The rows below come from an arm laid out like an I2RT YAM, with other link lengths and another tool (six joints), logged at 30 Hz.
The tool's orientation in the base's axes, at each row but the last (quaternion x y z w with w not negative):
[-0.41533 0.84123 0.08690 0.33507]
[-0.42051 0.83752 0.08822 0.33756]
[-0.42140 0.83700 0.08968 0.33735]
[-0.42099 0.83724 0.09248 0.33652]
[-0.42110 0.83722 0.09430 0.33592]
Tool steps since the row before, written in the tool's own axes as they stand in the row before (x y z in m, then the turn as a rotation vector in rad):
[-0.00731 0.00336 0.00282 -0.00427 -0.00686 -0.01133]
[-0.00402 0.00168 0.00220 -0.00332 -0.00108 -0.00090]
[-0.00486 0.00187 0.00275 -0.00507 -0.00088 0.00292]
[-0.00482 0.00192 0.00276 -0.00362 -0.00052 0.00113]
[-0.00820 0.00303 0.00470 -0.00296 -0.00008 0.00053]
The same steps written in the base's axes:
[0.00199 0.00803 0.00206 0.00146 -0.00646 0.01224]
[0.00148 0.00460 0.00068 0.00177 0.00107 0.00295]
[0.00194 0.00550 0.00078 0.00422 0.00399 0.00116]
[0.00189 0.00551 0.00076 0.00246 0.00249 0.00153]
[0.00338 0.00924 0.00133 0.00156 0.00208 0.00151]

